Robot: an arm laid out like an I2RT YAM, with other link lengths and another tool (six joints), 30 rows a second.
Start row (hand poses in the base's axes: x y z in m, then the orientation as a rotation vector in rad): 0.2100 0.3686 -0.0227 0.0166 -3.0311 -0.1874
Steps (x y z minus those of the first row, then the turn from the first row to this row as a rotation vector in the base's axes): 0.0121 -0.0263 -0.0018 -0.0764 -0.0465 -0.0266; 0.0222 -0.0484 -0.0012 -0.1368 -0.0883 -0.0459; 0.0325 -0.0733 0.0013 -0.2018 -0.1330 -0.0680; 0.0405 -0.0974 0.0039 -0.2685 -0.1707 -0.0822; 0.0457 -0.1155 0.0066 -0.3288 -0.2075 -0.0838; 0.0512 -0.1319 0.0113 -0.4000 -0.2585 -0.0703; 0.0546 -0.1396 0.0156 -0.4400 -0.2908 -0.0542; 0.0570 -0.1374 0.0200 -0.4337 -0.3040 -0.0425; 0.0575 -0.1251 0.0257 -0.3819 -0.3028 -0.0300; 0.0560 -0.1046 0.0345 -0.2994 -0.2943 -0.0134; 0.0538 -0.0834 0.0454 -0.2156 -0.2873 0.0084; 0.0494 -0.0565 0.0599 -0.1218 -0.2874 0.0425; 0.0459 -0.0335 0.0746 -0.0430 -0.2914 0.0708; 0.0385 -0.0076 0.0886 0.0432 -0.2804 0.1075
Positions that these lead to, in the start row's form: 0.2221 0.3423 -0.0245 -0.0258 -3.0836 -0.0743; 0.2322 0.3202 -0.0239 -0.0571 -3.1268 0.0179; 0.2425 0.2953 -0.0214 0.0919 3.1065 -0.1174; 0.2505 0.2712 -0.0188 0.1142 3.0620 -0.2174; 0.2557 0.2531 -0.0161 0.1165 3.0175 -0.3063; 0.2612 0.2367 -0.0114 0.0954 2.9561 -0.4087; 0.2646 0.2290 -0.0071 0.0711 2.9172 -0.4649; 0.2670 0.2312 -0.0027 0.0521 2.9067 -0.4550; 0.2675 0.2435 0.0030 0.0301 2.9193 -0.3807; 0.2660 0.2640 0.0118 0.0002 2.9416 -0.2619; 0.2638 0.2852 0.0227 -0.0379 2.9576 -0.1404; 0.2594 0.3121 0.0372 -0.0956 2.9611 -0.0044; 0.2559 0.3351 0.0519 -0.1438 2.9545 0.1098; 0.2485 0.3610 0.0659 -0.2043 2.9564 0.2351
